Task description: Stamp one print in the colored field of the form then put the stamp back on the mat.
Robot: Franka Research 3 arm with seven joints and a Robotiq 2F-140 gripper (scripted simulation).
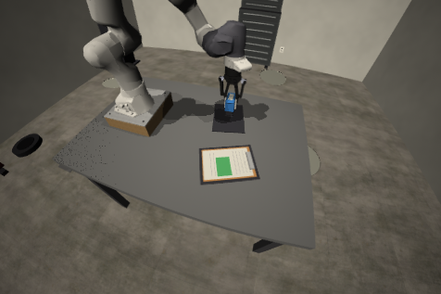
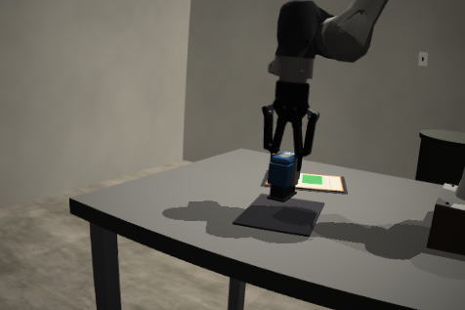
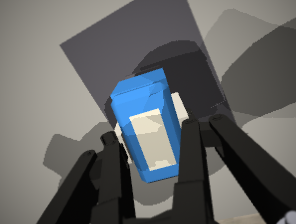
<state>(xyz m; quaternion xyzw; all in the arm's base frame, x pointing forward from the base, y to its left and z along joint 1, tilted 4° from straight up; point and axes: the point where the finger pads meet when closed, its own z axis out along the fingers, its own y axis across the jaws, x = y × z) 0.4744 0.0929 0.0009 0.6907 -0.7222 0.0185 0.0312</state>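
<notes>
My hand is 50 mm short of the form, 300 mm to the left of it and 100 mm above it. Round my hand: dark mat: 110 mm below; then blue stamp: 20 mm below.
</notes>
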